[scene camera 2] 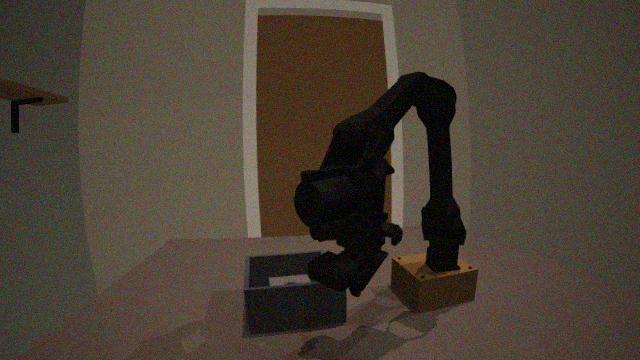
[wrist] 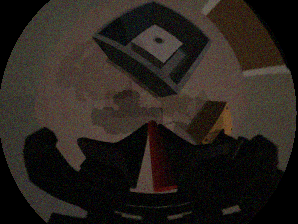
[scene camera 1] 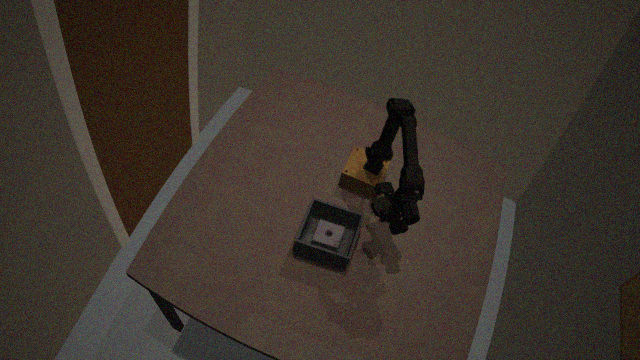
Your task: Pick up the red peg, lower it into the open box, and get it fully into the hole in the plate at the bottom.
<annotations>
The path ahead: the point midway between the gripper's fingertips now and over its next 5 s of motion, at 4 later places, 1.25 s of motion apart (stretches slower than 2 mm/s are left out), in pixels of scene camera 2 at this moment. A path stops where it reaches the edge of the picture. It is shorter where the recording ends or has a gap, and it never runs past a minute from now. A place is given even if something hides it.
My gripper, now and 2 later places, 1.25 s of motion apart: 357,292; 292,265; 273,274
</annotations>
